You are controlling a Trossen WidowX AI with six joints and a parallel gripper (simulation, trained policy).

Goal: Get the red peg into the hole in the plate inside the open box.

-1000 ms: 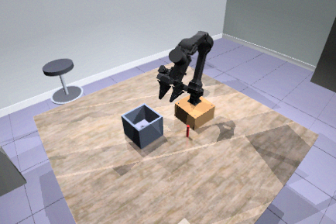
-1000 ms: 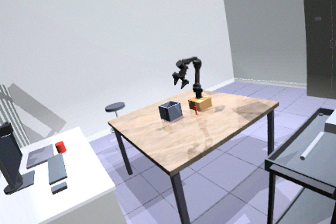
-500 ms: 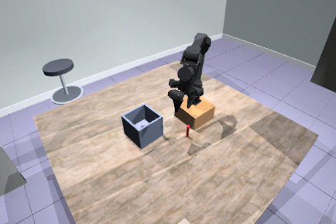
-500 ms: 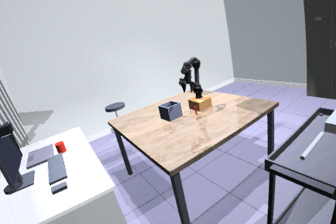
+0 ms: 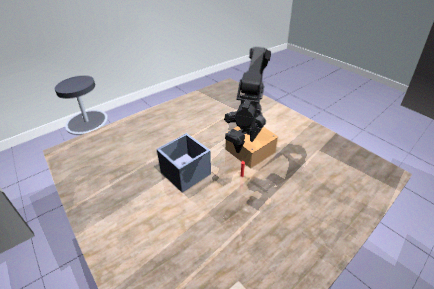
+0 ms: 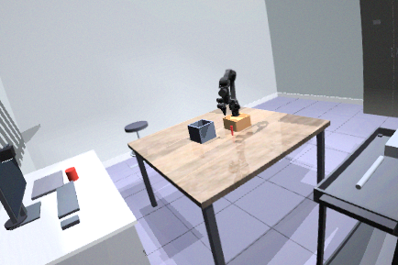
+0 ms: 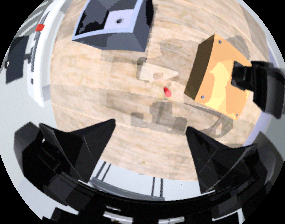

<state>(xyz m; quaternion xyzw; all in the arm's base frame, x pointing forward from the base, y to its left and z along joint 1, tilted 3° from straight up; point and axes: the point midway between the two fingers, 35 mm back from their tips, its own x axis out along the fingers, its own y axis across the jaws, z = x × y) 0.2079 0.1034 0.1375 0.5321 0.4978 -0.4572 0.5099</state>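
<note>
Now: gripper tip 160 mm above the red peg, 30 mm past it and 20 mm to the left of it.
</note>
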